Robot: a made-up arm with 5 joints.
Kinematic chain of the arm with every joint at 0, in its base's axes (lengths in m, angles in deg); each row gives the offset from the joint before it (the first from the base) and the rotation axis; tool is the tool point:
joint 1: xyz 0 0 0.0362 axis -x
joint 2: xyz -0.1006 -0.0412 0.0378 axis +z
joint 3: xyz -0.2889 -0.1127 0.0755 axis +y
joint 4: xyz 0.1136 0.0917 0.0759 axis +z
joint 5: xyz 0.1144 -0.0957 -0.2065 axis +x
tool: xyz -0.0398 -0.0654 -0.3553
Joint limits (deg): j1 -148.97..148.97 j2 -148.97..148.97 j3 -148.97..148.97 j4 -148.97..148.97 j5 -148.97..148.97
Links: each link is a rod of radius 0.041 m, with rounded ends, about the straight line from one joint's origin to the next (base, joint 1, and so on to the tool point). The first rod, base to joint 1, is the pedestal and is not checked.
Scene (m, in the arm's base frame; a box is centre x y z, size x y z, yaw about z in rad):
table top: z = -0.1
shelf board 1: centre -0.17 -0.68 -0 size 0.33 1 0.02 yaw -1.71
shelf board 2: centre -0.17 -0.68 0.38 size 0.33 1 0.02 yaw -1.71
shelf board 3: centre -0.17 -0.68 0.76 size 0.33 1 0.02 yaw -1.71
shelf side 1: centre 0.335 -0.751 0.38 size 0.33 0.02 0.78 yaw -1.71
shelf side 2: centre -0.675 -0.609 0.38 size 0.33 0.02 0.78 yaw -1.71
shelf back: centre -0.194 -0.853 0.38 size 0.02 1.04 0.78 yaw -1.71
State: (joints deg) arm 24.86 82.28 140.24 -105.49 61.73
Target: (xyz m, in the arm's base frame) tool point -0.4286 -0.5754 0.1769
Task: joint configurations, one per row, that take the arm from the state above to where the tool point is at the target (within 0.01 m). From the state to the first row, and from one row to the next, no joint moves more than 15 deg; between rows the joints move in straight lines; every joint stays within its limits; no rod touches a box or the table.
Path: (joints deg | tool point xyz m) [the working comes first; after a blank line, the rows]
Joints at the target: 26.11 48.20 119.32 -93.99 94.10
Straight joint move there: touches shelf board 2.

1: 34.76 79.94 136.73 -111.35 74.50 | -0.0525 -0.5620 0.5696
2: 44.66 77.61 133.22 -117.22 87.26 | -0.0413 -0.4904 0.5703
3: 54.56 75.27 129.71 -123.08 100.03 | -0.0271 -0.4064 0.5574
4: 56.13 61.90 125.28 -115.77 107.90 | -0.1768 -0.4229 0.4911
5: 57.70 48.54 120.86 -108.47 115.77 | -0.2950 -0.4065 0.3953
6: 59.27 35.17 116.44 -101.16 123.63 | -0.3681 -0.3667 0.2845
7: 60.84 21.80 112.02 -93.86 131.50 | -0.3920 -0.3144 0.1769
8: 49.27 30.60 114.45 -93.90 119.04 | -0.4305 -0.3932 0.1815
9: 37.69 39.40 116.89 -93.94 106.57 | -0.4449 -0.4805 0.1846
10: 26.11 48.20 119.32 -93.99 94.10 | -0.4285 -0.5754 0.1770

